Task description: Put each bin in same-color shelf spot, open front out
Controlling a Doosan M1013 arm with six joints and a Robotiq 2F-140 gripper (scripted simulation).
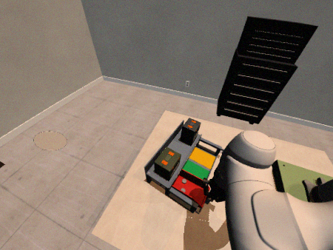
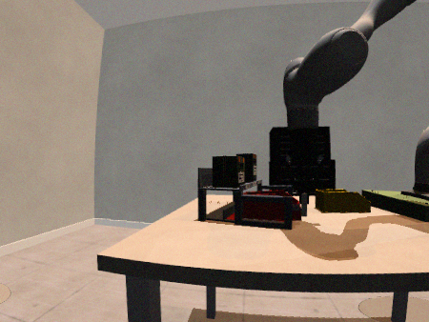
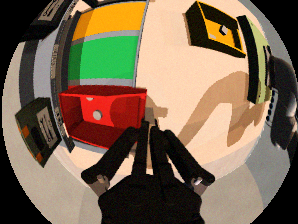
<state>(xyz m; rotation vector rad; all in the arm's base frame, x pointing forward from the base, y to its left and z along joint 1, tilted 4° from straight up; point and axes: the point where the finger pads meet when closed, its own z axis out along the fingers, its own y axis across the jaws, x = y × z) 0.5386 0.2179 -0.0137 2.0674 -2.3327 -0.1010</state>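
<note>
Right now my hand is 100 mm short of the red bin, 10 mm to the left of it and 10 mm above it. Also, from my hand: yellow bin: 210 mm to the right, 170 mm behind, 20 mm below; dark box: 260 mm to the right, 190 mm ahead, 110 mm above.
</note>
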